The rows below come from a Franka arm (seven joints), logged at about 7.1 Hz.
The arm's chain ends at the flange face. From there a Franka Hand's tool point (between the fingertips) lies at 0.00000 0.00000 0.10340 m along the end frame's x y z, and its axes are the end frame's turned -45 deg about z.
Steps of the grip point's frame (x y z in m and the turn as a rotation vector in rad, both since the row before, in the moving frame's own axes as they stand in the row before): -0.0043 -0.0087 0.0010 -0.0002 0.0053 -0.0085; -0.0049 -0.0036 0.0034 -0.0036 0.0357 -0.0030; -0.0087 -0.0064 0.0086 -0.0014 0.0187 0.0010; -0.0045 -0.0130 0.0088 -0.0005 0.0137 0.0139; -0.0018 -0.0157 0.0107 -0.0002 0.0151 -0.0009; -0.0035 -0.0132 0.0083 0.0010 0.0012 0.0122; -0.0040 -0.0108 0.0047 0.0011 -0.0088 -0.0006; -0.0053 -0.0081 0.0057 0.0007 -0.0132 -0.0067
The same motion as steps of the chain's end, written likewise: -0.0096 -0.0027 0.0010 0.0036 0.0039 -0.0085; -0.0089 0.0033 0.0035 0.0227 0.0278 -0.0030; -0.0121 0.0029 0.0086 0.0122 0.0142 0.0010; -0.0134 -0.0051 0.0088 0.0093 0.0100 0.0139; -0.0135 -0.0087 0.0107 0.0105 0.0108 -0.0009; -0.0118 -0.0067 0.0083 0.0016 0.0001 0.0122; -0.0097 -0.0054 0.0047 -0.0054 -0.0070 -0.0006; -0.0085 -0.0029 0.0057 -0.0088 -0.0098 -0.0067
